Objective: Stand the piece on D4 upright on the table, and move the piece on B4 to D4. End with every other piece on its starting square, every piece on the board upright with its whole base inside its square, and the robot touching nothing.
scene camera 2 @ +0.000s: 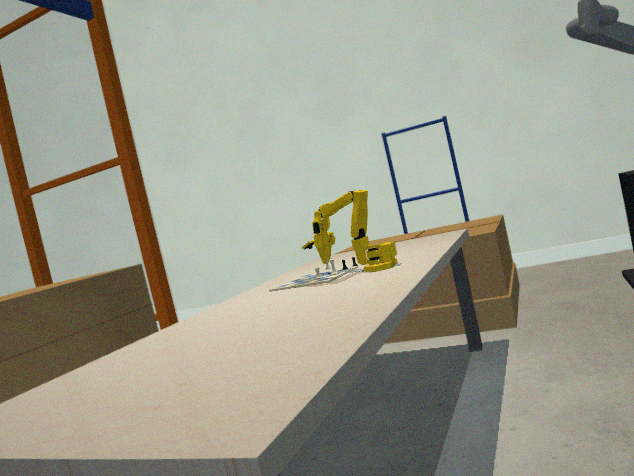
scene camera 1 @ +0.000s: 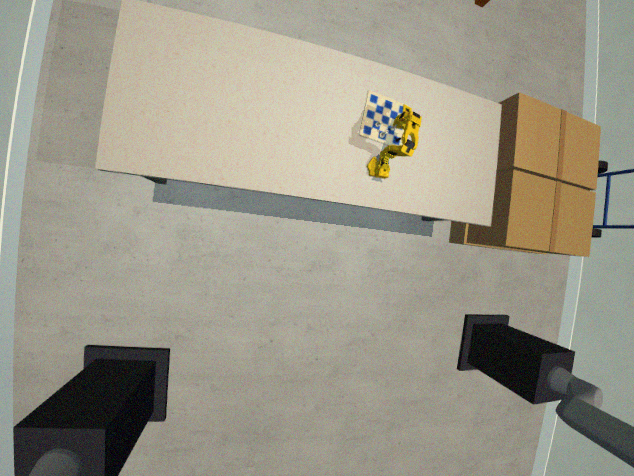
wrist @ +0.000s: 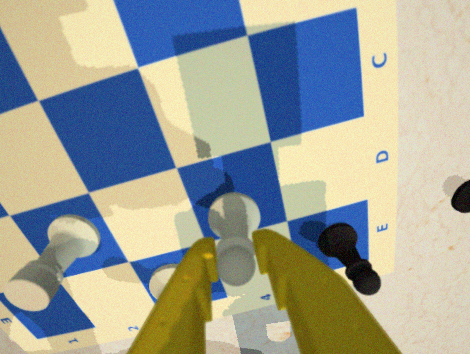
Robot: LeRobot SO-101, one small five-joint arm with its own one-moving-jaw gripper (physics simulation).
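Pixels of known places: hand, tool point: (scene camera 2: 325, 262) (scene camera 1: 394, 125) (wrist: 215, 252); arm's base, link origin: (scene camera 2: 375, 268) (scene camera 1: 378, 164).
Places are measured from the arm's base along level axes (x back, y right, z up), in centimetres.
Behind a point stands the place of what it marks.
My gripper (wrist: 235, 245) @(x -17.5, y 3.6, z 4.4 cm) (scene camera 2: 326, 262) @(x -17.5, y 3.6, z 4.4 cm) is shut on a grey-white piece (wrist: 236, 267) @(x -17.4, y 4.2, z 5.1 cm), held upright with its base very low over D4, toward the E4 side. Its shadow falls on D4 (wrist: 250, 172) @(x -17.7, y 5.3, z 0.6 cm); whether the base clears or touches the board is hard to tell. A black piece (wrist: 462, 196) @(x -12.3, y 14.8, z 0.4 cm) (scene camera 2: 353, 261) @(x -11.9, y 15.1, z 1.7 cm) stands on the table beside the board's 5 side, partly cut off in the wrist view. The board (scene camera 1: 363, 130) @(x -13.7, y -9.3, z 0.6 cm) (wrist: 382, 105) @(x -18.4, y 11.0, z 0.6 cm) carries another black piece (wrist: 339, 240) @(x -13.4, y 7.9, z 1.3 cm) (scene camera 2: 344, 264) @(x -12.6, y 7.8, z 2.1 cm) upright on E5.
A white piece (wrist: 73, 237) @(x -18.1, y -2.3, z 1.4 cm) (scene camera 1: 376, 124) @(x -17.6, y -3.6, z 1.2 cm) stands on D2. Another white piece (wrist: 164, 281) @(x -14.4, y -0.1, z 1.3 cm) (scene camera 1: 382, 134) @(x -13.1, y -0.6, z 2.3 cm) stands on E3, mostly hidden behind the left jaw, close to it. The arm's yellow base (scene camera 1: 378, 168) @(x 3.7, y -2.2, z 5.3 cm) (scene camera 2: 381, 263) @(x 3.2, y -3.3, z 1.7 cm) stands on the table (scene camera 1: 230, 102) @(x -13.8, y -67.5, z 0.0 cm) beyond the E side.
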